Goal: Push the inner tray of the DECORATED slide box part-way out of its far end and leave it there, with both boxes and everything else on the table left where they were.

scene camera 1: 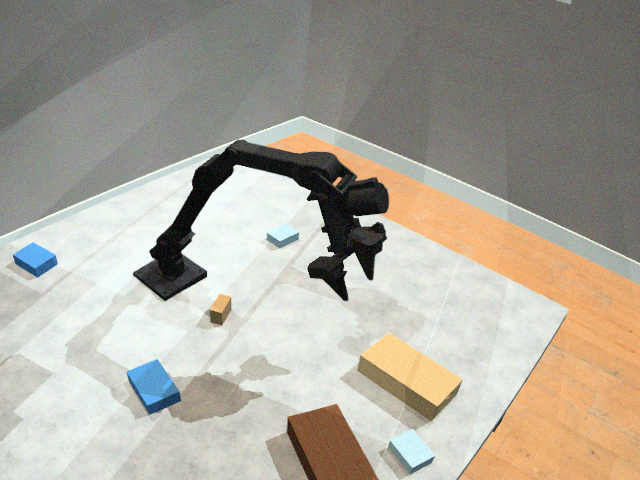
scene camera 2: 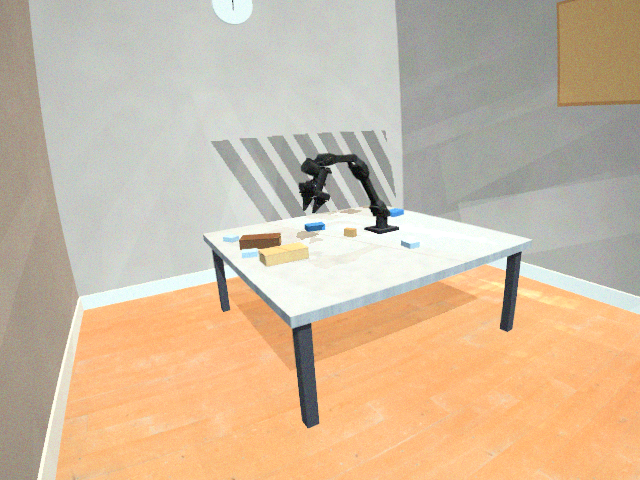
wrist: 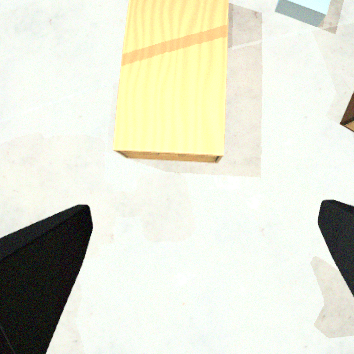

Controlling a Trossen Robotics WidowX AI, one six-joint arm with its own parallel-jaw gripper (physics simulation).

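Places are measured from the arm's base along level axes (x ahead, y left, z up), in millimetres.
Pixels of known places: gripper, between the fingertips: point(scene camera 1: 358, 290) point(scene camera 2: 308, 212) point(wrist: 205, 214); arm's base, origin of its link: point(scene camera 1: 171, 270) point(scene camera 2: 382, 227).
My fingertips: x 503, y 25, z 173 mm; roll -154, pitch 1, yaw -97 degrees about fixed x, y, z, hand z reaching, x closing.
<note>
For each thing: its top centre in the pictures, then the offset to it from my fingertips.
- pale wooden slide box, centre of its top: point(wrist: 174, 49) point(scene camera 1: 411, 367) point(scene camera 2: 283, 248) 148 mm ahead, 1 mm right, 139 mm down
- dark brown slide box, centre of its top: point(scene camera 1: 333, 451) point(scene camera 2: 260, 236) 116 mm ahead, 273 mm right, 138 mm down
- small wooden block, centre of its top: point(scene camera 1: 220, 303) point(scene camera 2: 350, 228) 305 mm back, 67 mm right, 149 mm down
A pale wooden slide box point(scene camera 1: 410, 364) point(scene camera 2: 284, 254) point(wrist: 172, 100) lies flat on the table; in the wrist view its near end shows a tray face roughly level with the sleeve. An orange-tinted diagonal band crosses its top. A dark brown slide box point(scene camera 1: 333, 439) point(scene camera 2: 260, 240) lies beside it, cut off in scene camera 1; one corner shows at the right edge of the wrist view. I cannot tell which box is the decorated one. The far ends are hidden or cut off. My gripper point(scene camera 1: 358, 288) point(scene camera 2: 309, 210) point(wrist: 205, 214) is open and empty, above the table on the robot's side of the pale box.
A light blue block point(scene camera 1: 410, 450) point(scene camera 2: 249, 254) point(wrist: 305, 6) lies near both boxes; another light blue block point(scene camera 2: 230, 238) is behind the brown box. A blue block point(scene camera 1: 154, 384) point(scene camera 2: 314, 226), a small wooden block point(scene camera 1: 220, 308) point(scene camera 2: 350, 232) and further blocks lie nearer the arm's base.
</note>
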